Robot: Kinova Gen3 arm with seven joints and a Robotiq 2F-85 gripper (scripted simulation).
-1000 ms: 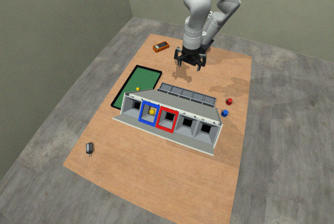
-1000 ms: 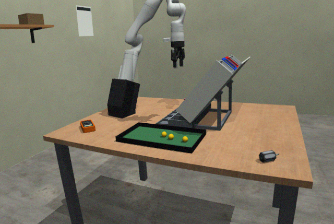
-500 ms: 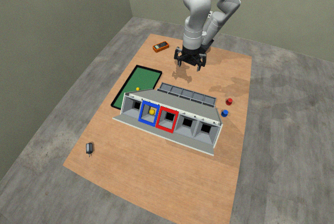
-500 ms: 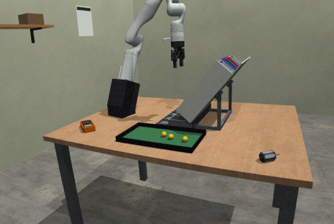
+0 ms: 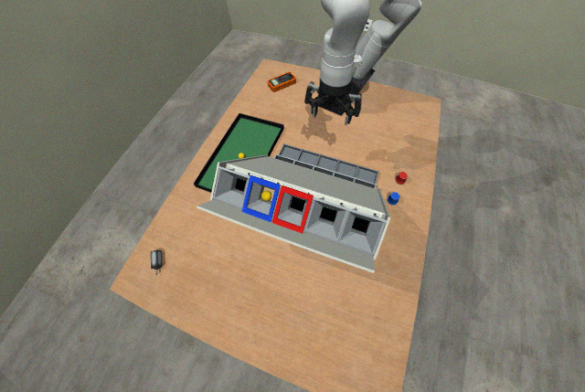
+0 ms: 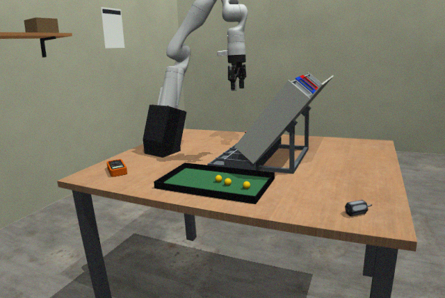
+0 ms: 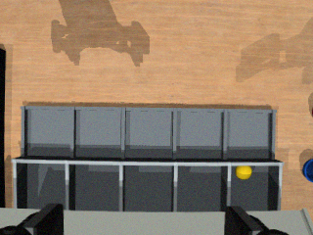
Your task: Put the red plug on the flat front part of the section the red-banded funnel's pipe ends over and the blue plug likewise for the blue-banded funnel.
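Right now the green tray is 2 cm ahead of my hand, 33 cm to the right of it and 29 cm below it. From my hand the other things lie so: orange meter: 43 cm behind, 32 cm to the right, 28 cm below; sloped grey cover: 15 cm ahead, 9 cm below.
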